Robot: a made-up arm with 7 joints. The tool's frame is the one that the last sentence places.
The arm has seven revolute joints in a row. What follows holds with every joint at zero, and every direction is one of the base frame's. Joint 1 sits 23 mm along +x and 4 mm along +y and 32 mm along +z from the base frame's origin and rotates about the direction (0, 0.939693, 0.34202), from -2.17 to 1.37 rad. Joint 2 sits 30 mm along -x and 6 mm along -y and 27 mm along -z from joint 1 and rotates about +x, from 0.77 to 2.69 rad. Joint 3 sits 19 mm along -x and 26 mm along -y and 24 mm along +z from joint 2 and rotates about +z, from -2.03 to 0.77 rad. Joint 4 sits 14 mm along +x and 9 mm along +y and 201 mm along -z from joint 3 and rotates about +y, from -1.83 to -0.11 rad. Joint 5 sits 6 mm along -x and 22 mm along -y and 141 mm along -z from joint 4 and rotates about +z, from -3.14 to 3.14 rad. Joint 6 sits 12 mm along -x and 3 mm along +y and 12 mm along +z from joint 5 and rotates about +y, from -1.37 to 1.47 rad. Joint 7 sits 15 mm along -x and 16 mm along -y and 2 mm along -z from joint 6 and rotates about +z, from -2.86 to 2.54 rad. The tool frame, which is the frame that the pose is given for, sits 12 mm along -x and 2 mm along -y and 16 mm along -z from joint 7; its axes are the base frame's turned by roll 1.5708, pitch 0 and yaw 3.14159 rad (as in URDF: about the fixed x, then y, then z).
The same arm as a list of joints. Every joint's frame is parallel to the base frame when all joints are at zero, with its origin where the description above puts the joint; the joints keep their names.
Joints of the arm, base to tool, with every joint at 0 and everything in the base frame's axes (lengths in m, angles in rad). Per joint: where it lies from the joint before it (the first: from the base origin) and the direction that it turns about. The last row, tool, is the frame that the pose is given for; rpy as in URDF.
joint 1: xyz 0.0230 0.0040 0.0320 axis 0 0.9397 0.342
joint 2: xyz -0.0300 -0.0060 -0.0270 axis +x
joint 3: xyz -0.0190 -0.0260 0.0240 axis +z
joint 4: xyz 0.0140 0.0090 -0.2010 axis +y
joint 5: xyz -0.0060 -0.0220 -0.1410 axis +z
joint 6: xyz -0.0120 0.0030 0.0120 axis +y
joint 7: xyz -0.0150 -0.0160 -0.0020 axis +z
tool: xyz -0.0120 -0.0020 -0.0160 rpy 1.5708 0.0000 3.1416
Joint limits (rad, base to tool): -2.1700..1.3700 0.7700..2.6900 -2.0300..0.7700 -1.8300..-0.1100 -3.1400..3.1400 -1.3700..1.4700 -2.8600..2.5400

